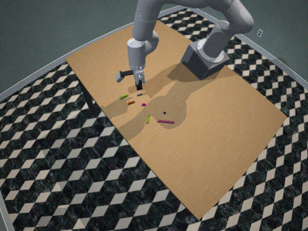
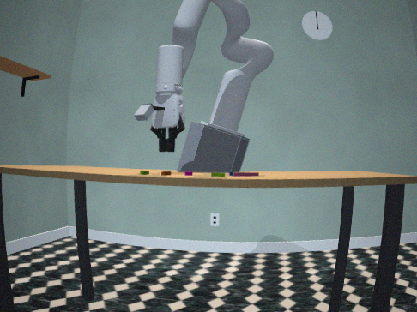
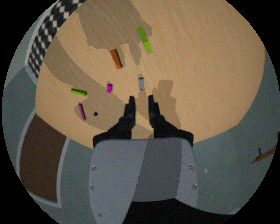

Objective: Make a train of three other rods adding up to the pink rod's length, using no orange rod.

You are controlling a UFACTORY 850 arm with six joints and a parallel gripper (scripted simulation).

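Right now the grey rod is 8 cm below my hand. Round my hand: magenta rod: 8 cm to the left, 8 cm below, 2 cm ahead; then orange rod: 8 cm below, 7 cm ahead, 2 cm to the left; then blue rod: 19 cm to the left, 8 cm below, 4 cm behind.
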